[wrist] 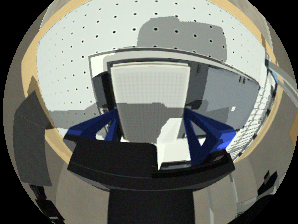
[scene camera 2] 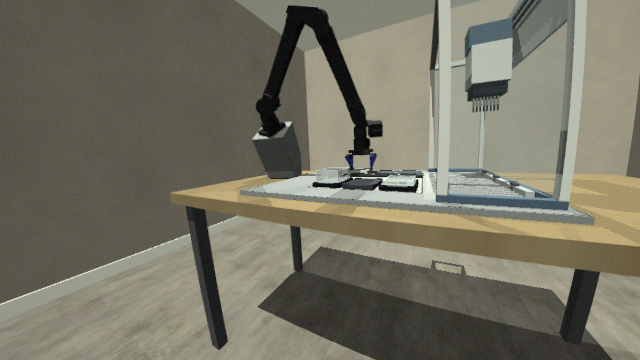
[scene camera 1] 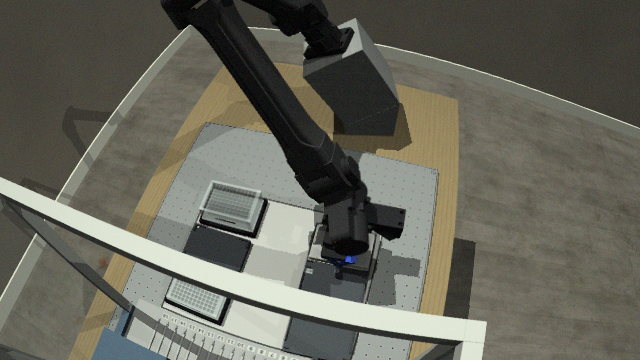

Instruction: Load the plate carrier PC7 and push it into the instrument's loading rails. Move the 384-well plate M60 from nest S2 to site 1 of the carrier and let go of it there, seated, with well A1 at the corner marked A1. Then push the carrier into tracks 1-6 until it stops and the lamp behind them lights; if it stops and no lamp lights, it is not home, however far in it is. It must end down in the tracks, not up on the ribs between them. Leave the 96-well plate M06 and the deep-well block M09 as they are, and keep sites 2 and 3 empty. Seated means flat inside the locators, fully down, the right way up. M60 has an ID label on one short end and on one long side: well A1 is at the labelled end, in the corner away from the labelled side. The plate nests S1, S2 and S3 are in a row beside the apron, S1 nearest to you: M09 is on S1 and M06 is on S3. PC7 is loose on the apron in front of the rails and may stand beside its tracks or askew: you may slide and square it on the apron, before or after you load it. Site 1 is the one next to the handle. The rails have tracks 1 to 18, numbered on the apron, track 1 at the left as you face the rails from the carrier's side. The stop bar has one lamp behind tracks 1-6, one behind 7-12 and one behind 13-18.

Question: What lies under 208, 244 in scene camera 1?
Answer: A nest S2.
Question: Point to a dark carrier PC7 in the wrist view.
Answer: At 214, 92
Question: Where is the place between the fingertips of the gripper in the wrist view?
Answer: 151, 112
